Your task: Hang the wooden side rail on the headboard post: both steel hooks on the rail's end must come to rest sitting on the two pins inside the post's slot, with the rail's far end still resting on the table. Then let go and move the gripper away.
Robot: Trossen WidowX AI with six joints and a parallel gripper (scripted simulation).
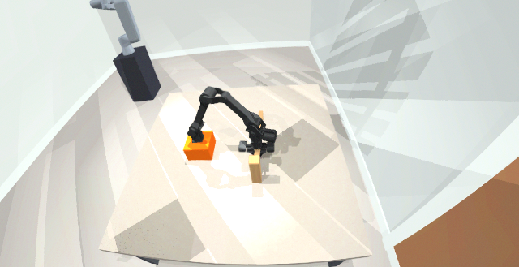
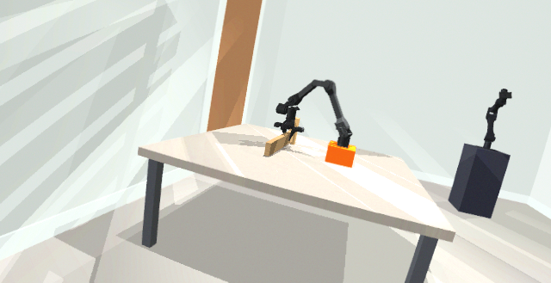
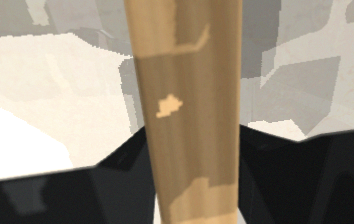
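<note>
Right now the wooden headboard post is 12 cm to the right of my gripper tip, 4 cm above it and 1 cm behind it.
</note>
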